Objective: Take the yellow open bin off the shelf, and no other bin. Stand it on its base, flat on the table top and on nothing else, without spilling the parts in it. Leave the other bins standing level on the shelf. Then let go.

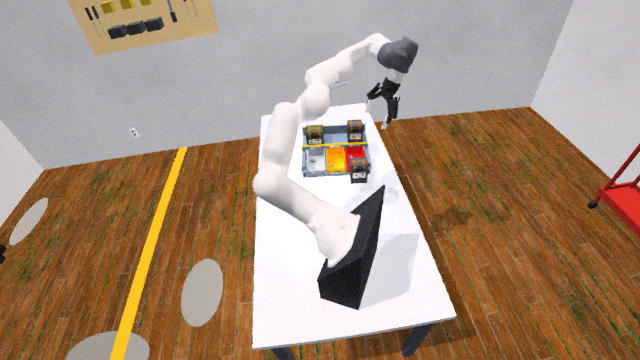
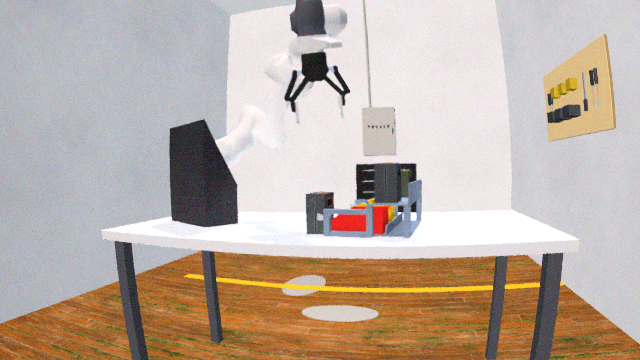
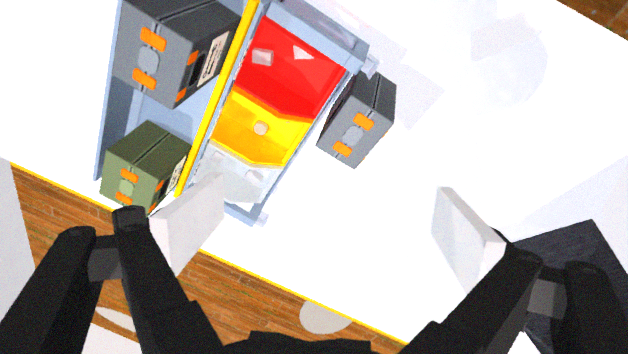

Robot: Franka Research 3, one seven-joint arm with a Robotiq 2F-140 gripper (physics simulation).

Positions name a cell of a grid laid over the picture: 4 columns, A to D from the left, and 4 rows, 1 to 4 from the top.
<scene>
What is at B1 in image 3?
A red bin.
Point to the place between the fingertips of my gripper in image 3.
C3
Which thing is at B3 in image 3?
A pale grey bin.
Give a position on a yellow open bin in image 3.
At B2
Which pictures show my gripper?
Image 1, image 2 and image 3: all of them.
</scene>
